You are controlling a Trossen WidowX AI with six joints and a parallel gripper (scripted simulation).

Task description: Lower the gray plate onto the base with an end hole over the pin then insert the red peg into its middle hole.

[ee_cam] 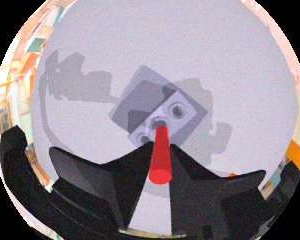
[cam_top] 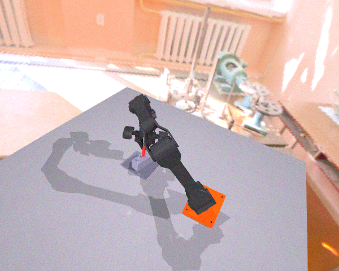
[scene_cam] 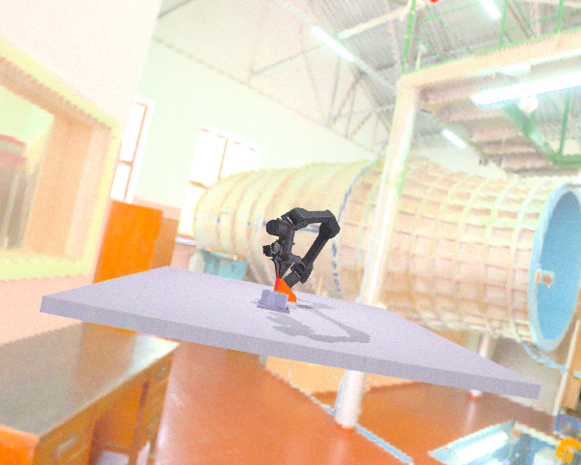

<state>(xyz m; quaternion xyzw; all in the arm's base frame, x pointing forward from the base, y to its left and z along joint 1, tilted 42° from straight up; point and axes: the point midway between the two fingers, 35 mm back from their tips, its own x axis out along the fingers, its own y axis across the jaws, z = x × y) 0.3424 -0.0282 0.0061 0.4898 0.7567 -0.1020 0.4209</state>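
Now: gripper tip 7 cm above the gray plate. Round my gripper tip: base (10 cm below, 2 cm to the left, 1 cm ahead); then red peg (right at my gripper tip).
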